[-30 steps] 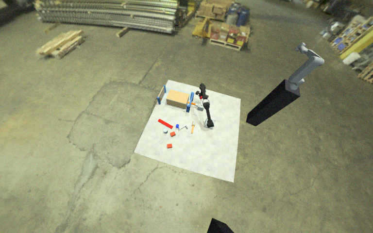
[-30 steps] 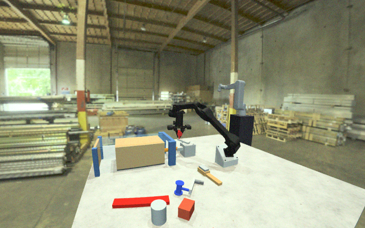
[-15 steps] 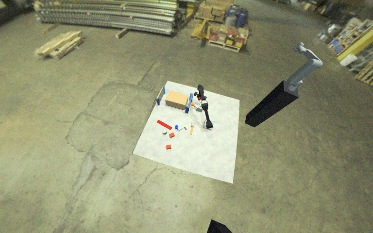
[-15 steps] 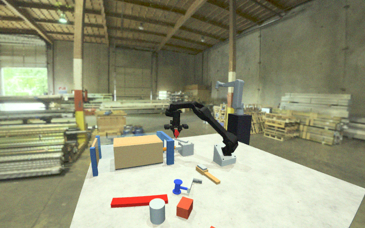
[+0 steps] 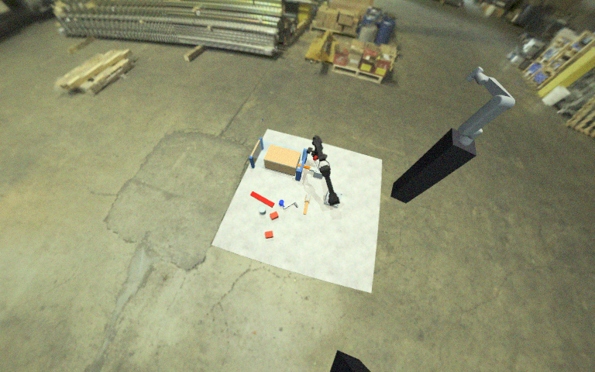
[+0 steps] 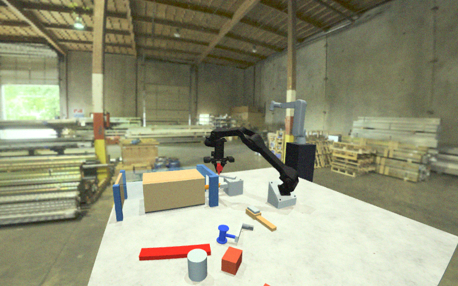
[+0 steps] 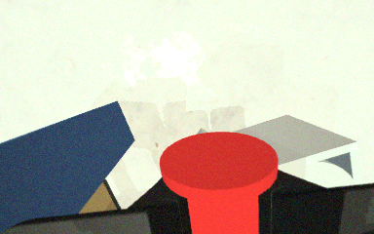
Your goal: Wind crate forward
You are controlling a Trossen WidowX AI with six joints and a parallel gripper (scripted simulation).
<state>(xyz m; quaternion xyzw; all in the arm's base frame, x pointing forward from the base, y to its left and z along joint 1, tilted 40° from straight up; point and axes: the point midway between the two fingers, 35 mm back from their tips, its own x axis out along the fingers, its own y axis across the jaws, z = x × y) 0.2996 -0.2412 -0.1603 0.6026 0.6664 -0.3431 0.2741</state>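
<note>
Now: the blue frame 100 mm to the left of my gripper tip, 80 mm ahead of it and 10 mm below it. Round my gripper tip: red-knobbed winch handle: 30 mm to the left, 30 mm behind, 10 mm below; then red knob: 20 mm above, 10 mm to the left; then grey winch: 90 mm behind, 80 mm below, 60 mm to the left.
</note>
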